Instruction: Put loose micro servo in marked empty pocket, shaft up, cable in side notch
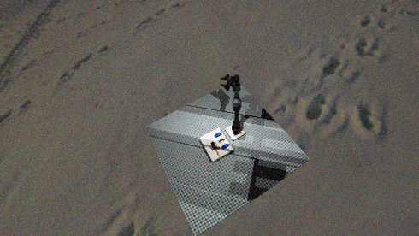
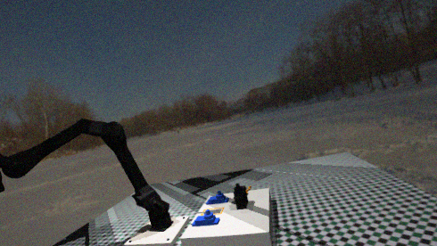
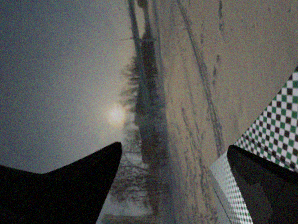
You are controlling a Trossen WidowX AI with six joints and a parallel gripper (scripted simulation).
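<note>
Right now my gripper tip is 350 mm short of the white deck, 540 mm to the right of it and 290 mm above it.
</note>
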